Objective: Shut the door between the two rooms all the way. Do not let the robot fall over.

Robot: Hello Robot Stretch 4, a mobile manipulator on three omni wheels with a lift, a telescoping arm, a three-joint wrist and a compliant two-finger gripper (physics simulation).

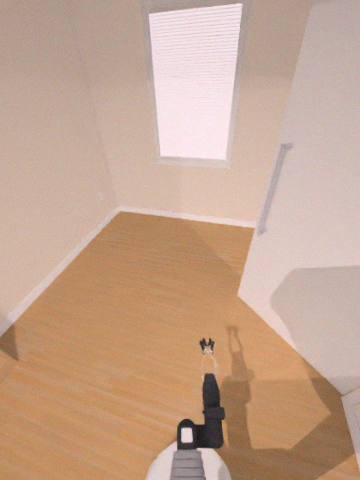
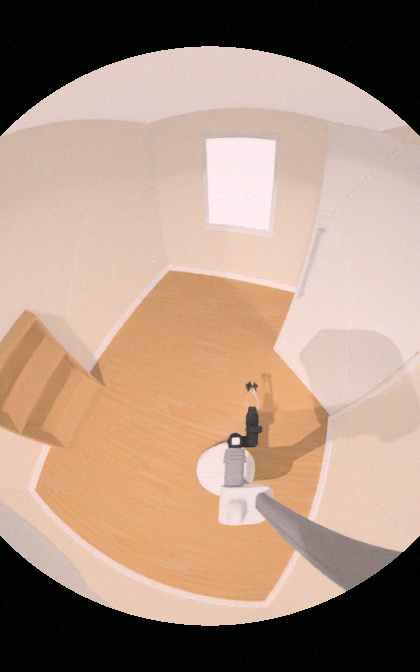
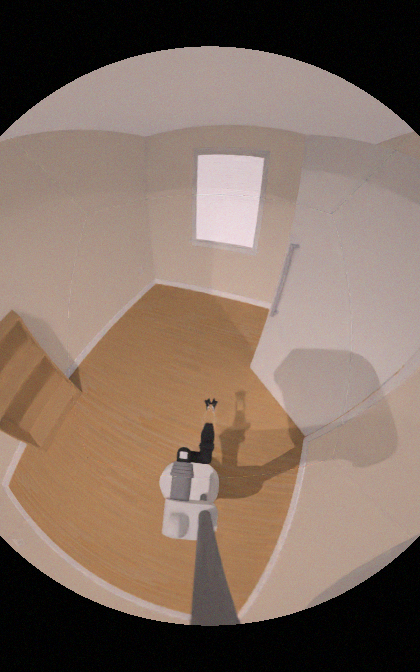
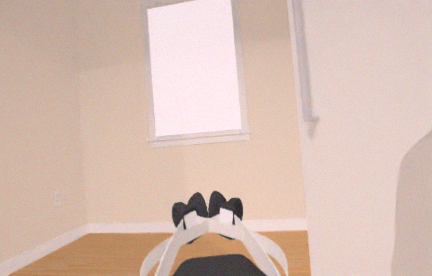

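Pixels of known places: gripper, between the fingertips: (image 1: 206, 338) (image 2: 251, 381) (image 3: 211, 397) (image 4: 207, 206); robot's base, origin of its link: (image 3: 190, 483).
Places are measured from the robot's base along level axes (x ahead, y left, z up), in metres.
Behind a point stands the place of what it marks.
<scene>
The door (image 1: 320, 200) {x 0.908, y -0.650, z 1.076 m} (image 2: 360, 280) {x 0.822, y -0.706, z 1.119 m} (image 3: 340, 300) {x 0.788, y -0.729, z 1.130 m} (image 4: 360, 100) {x 0.966, y -0.612, z 0.810 m} is a tall pale panel on the right. It stands open, jutting into the room, with its free edge toward the window wall. Its long grey vertical handle (image 1: 273, 190) {x 1.045, y -0.483, z 1.065 m} (image 2: 311, 262) {x 1.045, y -0.481, z 1.057 m} (image 3: 284, 280) {x 1.108, y -0.516, z 1.020 m} (image 4: 303, 65) {x 1.046, y -0.476, z 0.952 m} is near that free edge. My gripper (image 1: 207, 345) (image 2: 251, 386) {x 0.483, y -0.096, z 0.649 m} (image 3: 210, 403) {x 0.483, y -0.096, z 0.649 m} (image 4: 207, 206) {x 0.483, y -0.096, z 0.649 m} is shut and empty, its black fingertips together. It is left of the door, apart from it and short of the handle, with the arm drawn in over the base.
A wooden shelf unit (image 2: 80, 415) {x 0.235, y 1.356, z 0.073 m} (image 3: 57, 415) {x 0.262, y 1.348, z 0.073 m} stands at the left wall. A window (image 1: 195, 85) {x 2.424, y -0.160, z 1.489 m} (image 2: 240, 185) {x 2.426, y -0.151, z 1.360 m} (image 3: 230, 200) {x 2.418, y -0.183, z 1.389 m} (image 4: 195, 70) {x 2.424, y -0.157, z 1.367 m} is in the far wall. The robot's white base (image 2: 207, 470) {x -0.010, y 0.124, z 0.187 m} (image 3: 205, 480) {x 0.040, y -0.108, z 0.187 m} is near the wall at the right. Shadows fall on the door and floor.
</scene>
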